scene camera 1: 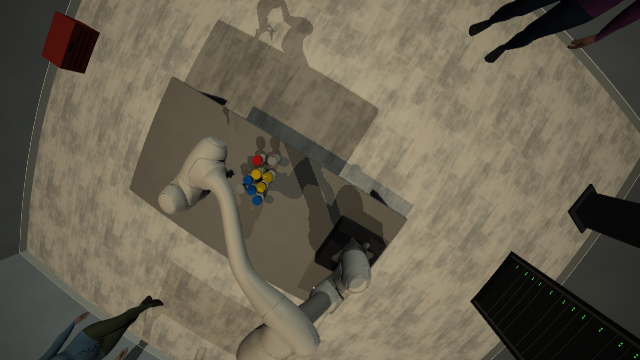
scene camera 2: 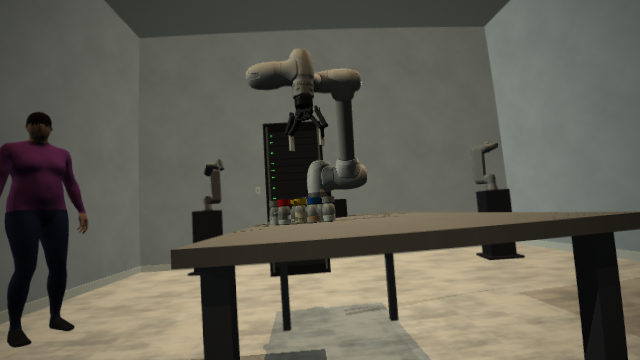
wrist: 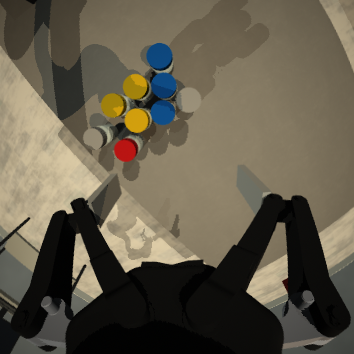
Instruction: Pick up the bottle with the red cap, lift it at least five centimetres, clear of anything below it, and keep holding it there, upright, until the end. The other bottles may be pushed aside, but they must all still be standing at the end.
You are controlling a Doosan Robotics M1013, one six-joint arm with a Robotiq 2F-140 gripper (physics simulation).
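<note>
The bottle with the red cap stands upright at one end of a tight group of bottles. A grey-capped bottle stands beside it, and a yellow-capped bottle is close on another side. Behind these are more yellow caps, several blue caps and another grey cap. My gripper is wide open and empty, high above the table. In the wrist view the red cap lies ahead of the fingers, nearer the left one.
The bottles stand on a brown table. The red-capped bottle is near one long table edge. The arm's black base block is at the table's other end. A person, a black rack and a red cabinet stand away from the table.
</note>
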